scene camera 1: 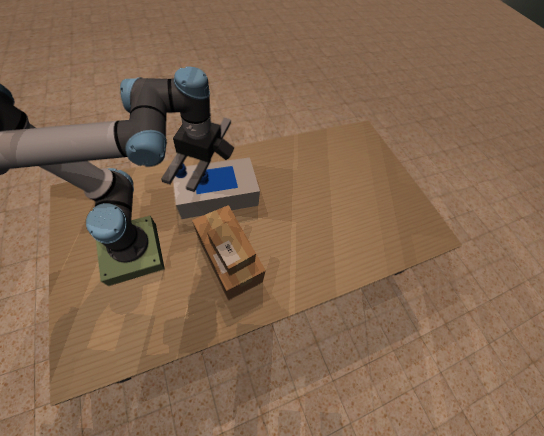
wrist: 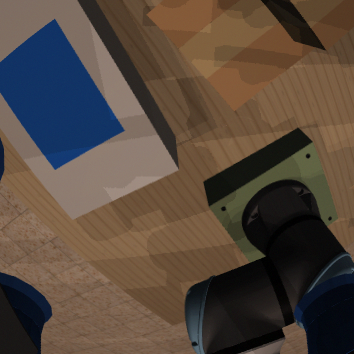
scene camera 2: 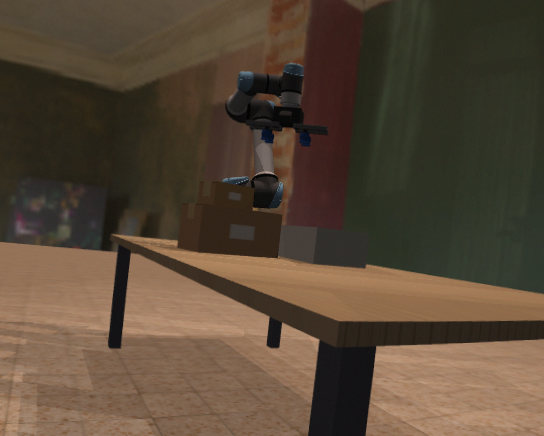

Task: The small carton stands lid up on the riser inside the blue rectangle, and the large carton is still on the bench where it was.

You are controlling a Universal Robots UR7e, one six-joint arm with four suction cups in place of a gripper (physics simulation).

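Frame: origin at the arm's base, x up, y back, z right, level; metres.
Where they show: hand at its tool point: (wrist: 182,253) (scene camera 2: 285,142); arm's base at its link origin: (scene camera 1: 128,244) (wrist: 278,213).
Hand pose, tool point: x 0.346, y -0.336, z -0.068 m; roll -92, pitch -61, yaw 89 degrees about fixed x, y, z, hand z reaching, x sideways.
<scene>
Things, the pixels of their top centre, and the offset from my tool point. Level surfaces: height alone.
- small carton at its top centre: (scene camera 2: 227,184) (scene camera 1: 231,242) dx -0.190, dy -0.052, dz +0.214 m
- large carton at its top centre: (scene camera 2: 233,208) (scene camera 1: 227,244) dx -0.268, dy -0.041, dz +0.182 m
- bench at its surface level: dx -0.421 m
- riser at its top centre: (wrist: 51,99) (scene camera 2: 319,228) (scene camera 1: 215,179) dx -0.301, dy -0.042, dz -0.153 m
- blue rectangle at its top centre: (wrist: 51,99) (scene camera 1: 215,179) dx -0.301, dy -0.042, dz -0.153 m
The small carton (scene camera 1: 231,239) (scene camera 2: 225,196) (wrist: 327,15) lies lid up on top of the large carton (scene camera 1: 247,282) (scene camera 2: 210,230) (wrist: 220,55), its barcode label facing up. The large carton stands on the bench (scene camera 1: 325,200) (scene camera 2: 400,295), beside the riser (scene camera 1: 217,204) (scene camera 2: 340,247) (wrist: 135,167). The blue rectangle (scene camera 1: 220,179) (wrist: 60,95) is on the riser's top, with no carton on it. My gripper (scene camera 1: 192,175) (scene camera 2: 286,137) is open, its suction cups holding nothing. It hangs tilted, high above the riser's side of the bench. Some cups are hidden in the scene views.
The arm's green base block (scene camera 1: 112,272) (wrist: 320,165) stands on the bench, to the left of the cartons in the first scene view. The forearm (scene camera 1: 65,145) reaches in from the left, above the bench. The large carton's near end lies towards the bench's long edge.
</scene>
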